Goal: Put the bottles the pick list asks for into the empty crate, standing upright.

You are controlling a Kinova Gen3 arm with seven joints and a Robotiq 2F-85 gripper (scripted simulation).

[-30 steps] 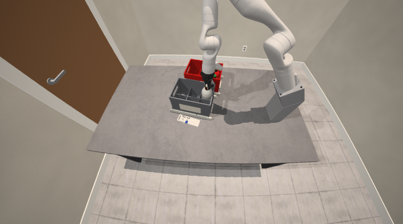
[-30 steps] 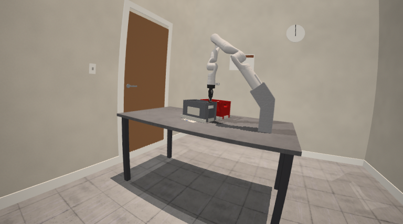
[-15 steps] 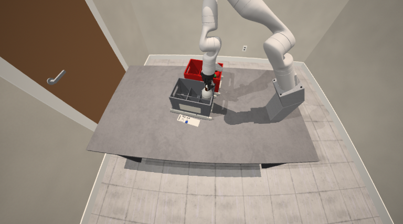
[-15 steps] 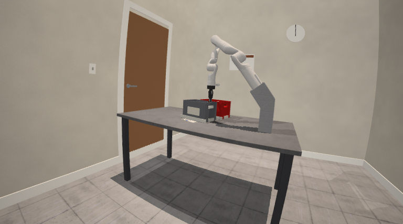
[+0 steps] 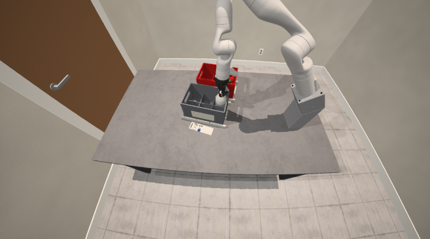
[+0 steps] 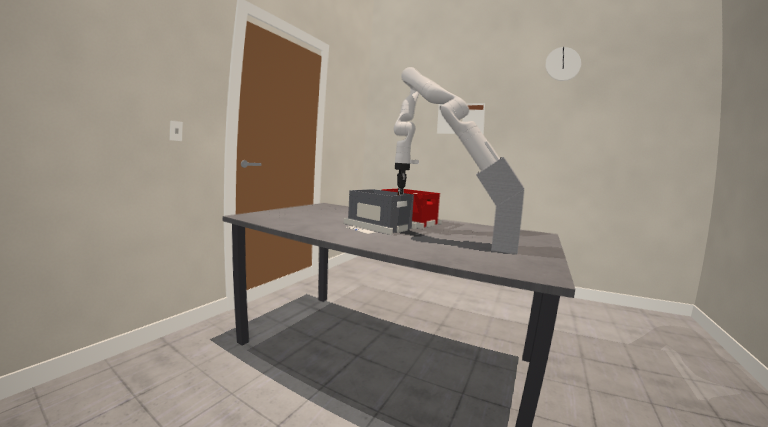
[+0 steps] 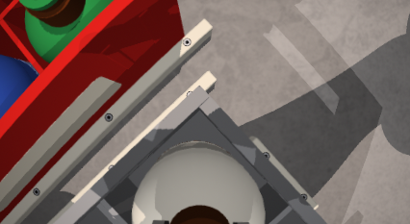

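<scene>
Right now the grey crate is 10 cm ahead of my hand, 3 cm to the left of it and 10 cm below it. Round my hand: red crate: 3 cm ahead, 20 cm to the right, 10 cm below; blue-label bottle: 4 cm ahead, 15 cm to the right, 10 cm below; green-label bottle: 5 cm behind, 14 cm to the right, 10 cm below.
</scene>
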